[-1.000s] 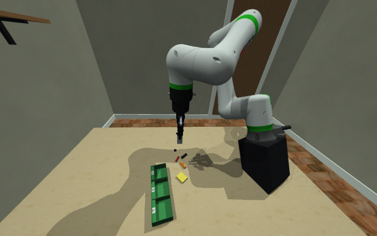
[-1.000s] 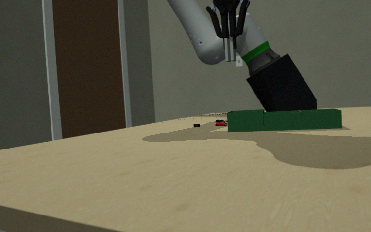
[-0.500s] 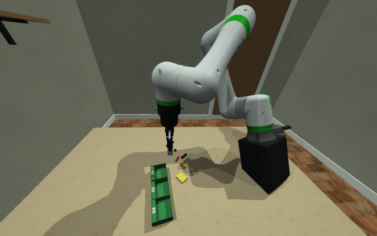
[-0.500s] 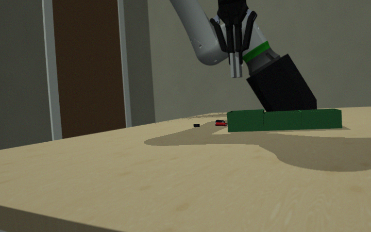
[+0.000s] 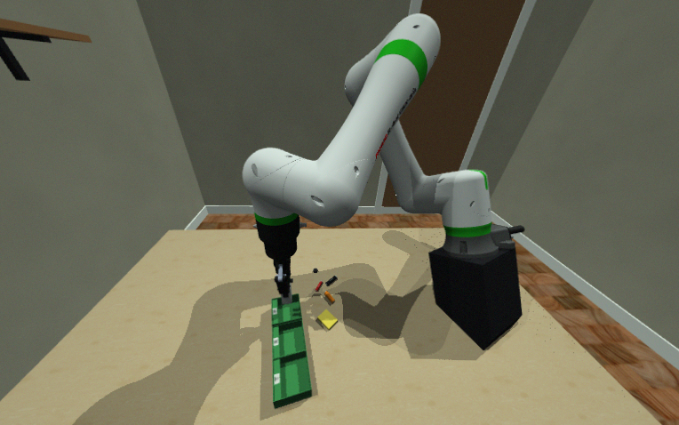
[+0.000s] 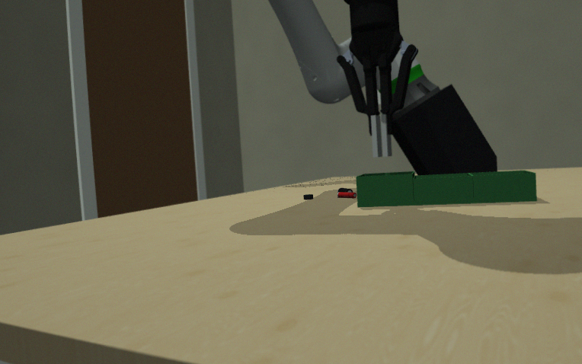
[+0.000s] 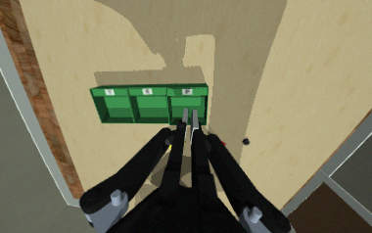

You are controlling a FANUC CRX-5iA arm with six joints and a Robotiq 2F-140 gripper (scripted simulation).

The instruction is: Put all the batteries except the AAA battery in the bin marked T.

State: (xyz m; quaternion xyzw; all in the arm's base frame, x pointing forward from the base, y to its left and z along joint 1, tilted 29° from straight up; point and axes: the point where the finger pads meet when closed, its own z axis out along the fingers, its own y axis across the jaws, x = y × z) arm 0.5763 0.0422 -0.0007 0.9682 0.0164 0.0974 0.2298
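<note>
The green three-compartment bin row lies 9 cm to the left of my hand, 8 cm below it and 1 cm behind it. Also, from my hand: flat yellow block 12 cm behind, 10 cm below, 3 cm to the left; red battery 10 cm to the right, 10 cm below, 10 cm behind; orange battery 13 cm behind, 10 cm below, 5 cm to the right.
</note>
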